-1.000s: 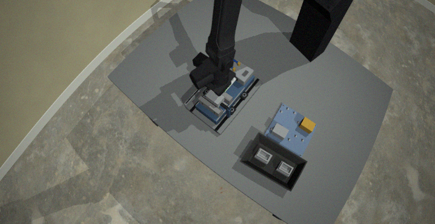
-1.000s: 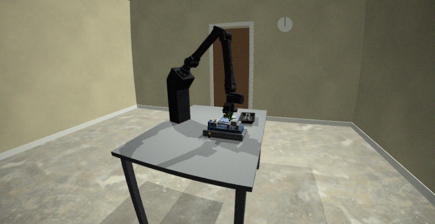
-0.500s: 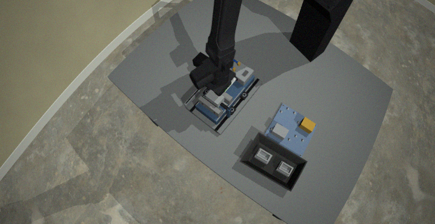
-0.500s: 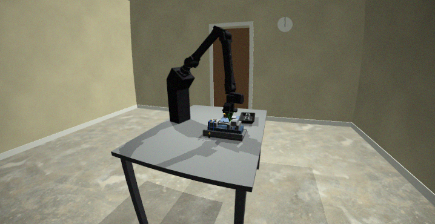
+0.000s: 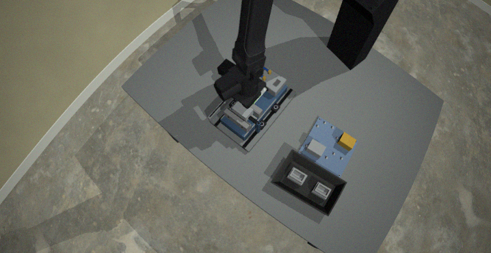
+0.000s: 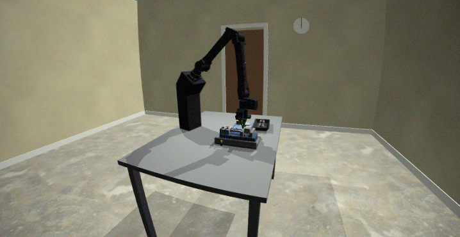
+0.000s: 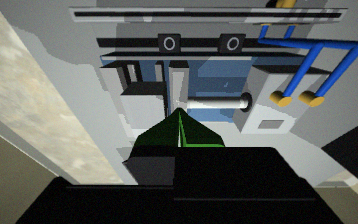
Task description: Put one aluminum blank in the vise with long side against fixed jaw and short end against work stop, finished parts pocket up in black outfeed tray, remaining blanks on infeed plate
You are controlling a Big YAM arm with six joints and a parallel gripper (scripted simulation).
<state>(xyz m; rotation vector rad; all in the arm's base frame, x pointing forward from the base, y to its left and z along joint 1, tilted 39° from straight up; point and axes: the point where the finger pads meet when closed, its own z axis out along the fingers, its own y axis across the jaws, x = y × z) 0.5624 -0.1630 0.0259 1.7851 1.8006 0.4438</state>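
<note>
Right now my hand is 30 mm above the moving jaw. Also, from my hand: blue infeed plate 320 mm to the left, 110 mm below, 60 mm behind; fixed jaw 70 mm ahead, 30 mm below; white rod 50 mm behind, 30 mm below.
</note>
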